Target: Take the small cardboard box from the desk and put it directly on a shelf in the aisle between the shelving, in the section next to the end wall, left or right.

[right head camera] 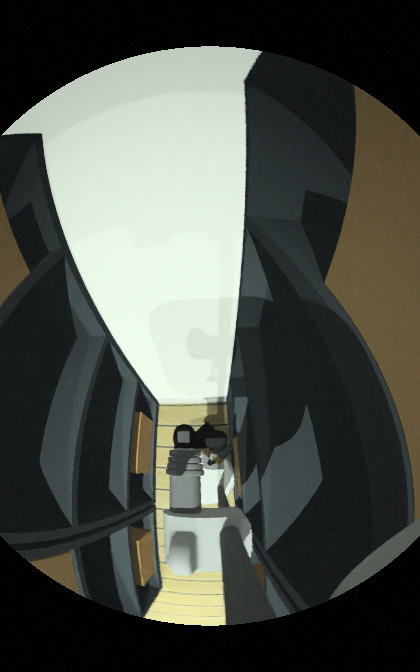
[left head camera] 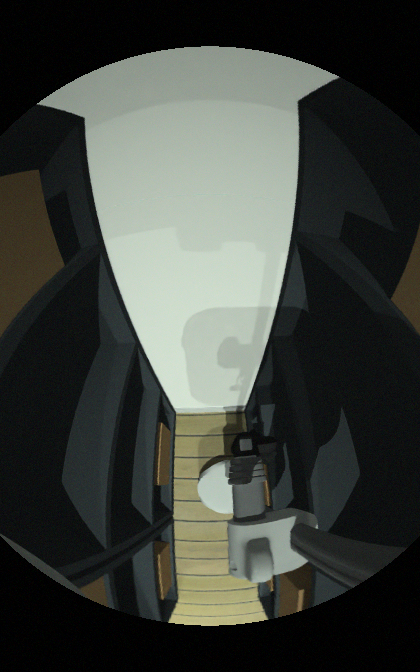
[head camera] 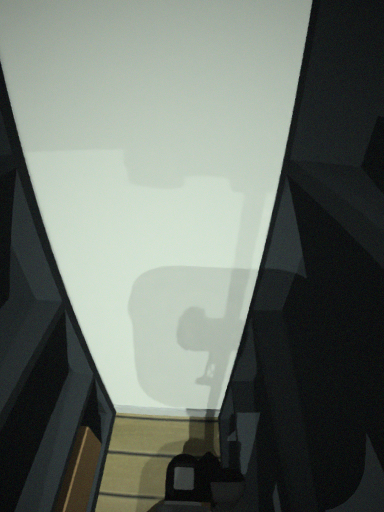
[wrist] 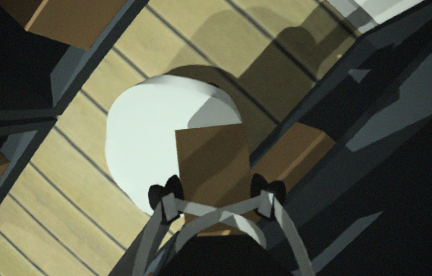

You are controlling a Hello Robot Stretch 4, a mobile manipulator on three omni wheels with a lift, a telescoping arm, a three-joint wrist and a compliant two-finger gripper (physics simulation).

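Frame: origin at the robot's base, x ahead, y left, z up, level; metres.
Seen in the pictures: gripper, fingertip midpoint: (wrist: 217,189).
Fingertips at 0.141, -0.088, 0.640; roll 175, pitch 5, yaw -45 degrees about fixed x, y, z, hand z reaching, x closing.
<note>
Offsets run from my fingertips to a thing's middle, as dx, dy, dz. Level surfaces: height alone.
The small cardboard box @(+0.010, +0.011, +0.001) (wrist: 212,160) is between the two black fingertips of my gripper (wrist: 217,189) in the wrist view, its flat brown face showing. The gripper is shut on it, above the aisle floor and my white round base. The left shelving (head camera: 30,320) (left head camera: 85,425) (right head camera: 55,440) and right shelving (left head camera: 335,465) (right head camera: 295,465) stand close on both sides, with the end wall (head camera: 175,225) (left head camera: 200,275) (right head camera: 150,260) straight ahead. Shelf boards of the end sections show at several heights, many in deep shadow. The desk does not show.
A cardboard box @(+0.091, +0.663, -0.456) (head camera: 80,470) (left head camera: 163,455) (right head camera: 142,445) stands low in the left end section. Another box @(-0.068, -0.279, -0.456) (wrist: 295,155) (right head camera: 237,465) stands low on the right. Large brown boxes (left head camera: 20,240) (right head camera: 385,250) show high at the sides. The plank floor @(dz -0.667) (head camera: 140,435) between the units is narrow.
</note>
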